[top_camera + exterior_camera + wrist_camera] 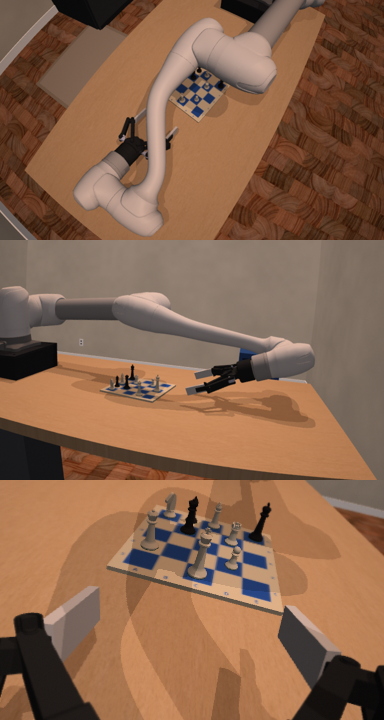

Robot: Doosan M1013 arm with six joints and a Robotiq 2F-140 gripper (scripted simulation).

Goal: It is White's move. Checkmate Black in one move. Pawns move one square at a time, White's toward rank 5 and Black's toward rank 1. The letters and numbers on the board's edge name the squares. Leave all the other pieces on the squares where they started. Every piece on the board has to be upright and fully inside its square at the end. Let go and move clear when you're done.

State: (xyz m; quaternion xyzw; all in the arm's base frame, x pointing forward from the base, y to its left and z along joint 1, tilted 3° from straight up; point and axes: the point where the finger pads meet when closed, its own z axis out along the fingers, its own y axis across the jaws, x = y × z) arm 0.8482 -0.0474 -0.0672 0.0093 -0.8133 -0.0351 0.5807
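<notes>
Now: hand 14 cm past the white king, 2 cm above it and 1 cm to the right of it. From my hand the other things lie so: chessboard 21 cm behind, 6 cm below, 3 cm to the left; then white pawn 17 cm behind, 6 cm to the left, 4 cm below.
</notes>
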